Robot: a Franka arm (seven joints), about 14 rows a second.
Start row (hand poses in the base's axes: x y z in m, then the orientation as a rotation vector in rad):
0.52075 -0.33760 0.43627 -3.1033 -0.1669 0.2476
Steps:
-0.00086 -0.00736 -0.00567 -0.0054 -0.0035 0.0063
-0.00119 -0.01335 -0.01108 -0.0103 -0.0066 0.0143
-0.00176 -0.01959 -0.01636 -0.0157 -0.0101 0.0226
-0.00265 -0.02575 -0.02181 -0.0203 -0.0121 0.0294
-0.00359 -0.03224 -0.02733 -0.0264 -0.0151 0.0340
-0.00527 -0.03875 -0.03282 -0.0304 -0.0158 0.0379
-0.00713 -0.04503 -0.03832 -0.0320 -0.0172 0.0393
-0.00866 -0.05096 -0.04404 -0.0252 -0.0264 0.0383
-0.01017 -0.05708 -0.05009 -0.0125 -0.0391 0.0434
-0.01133 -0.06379 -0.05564 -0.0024 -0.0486 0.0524
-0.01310 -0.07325 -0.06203 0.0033 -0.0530 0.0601
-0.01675 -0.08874 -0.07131 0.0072 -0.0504 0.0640
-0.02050 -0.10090 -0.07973 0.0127 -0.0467 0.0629
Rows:
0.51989 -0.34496 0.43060 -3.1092 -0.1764 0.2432
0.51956 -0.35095 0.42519 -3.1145 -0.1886 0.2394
0.51899 -0.35719 0.41991 -3.1203 -0.2013 0.2350
0.51810 -0.36335 0.41446 -3.1250 -0.2117 0.2327
0.51716 -0.36984 0.40894 3.1198 0.2179 -0.2282
0.51548 -0.37635 0.40345 3.1152 0.2231 -0.2272
0.51362 -0.38263 0.39795 3.1134 0.2250 -0.2251
0.51209 -0.38856 0.39223 3.1208 0.2249 -0.2106
0.51058 -0.39468 0.38618 -3.1211 -0.2347 0.1898
0.50942 -0.40139 0.38063 -3.1120 -0.2494 0.1737
0.50765 -0.41085 0.37424 -3.1065 -0.2618 0.1663
0.50400 -0.42634 0.36496 -3.1021 -0.2679 0.1698
0.50025 -0.43850 0.35654 -3.0962 -0.2664 0.1748

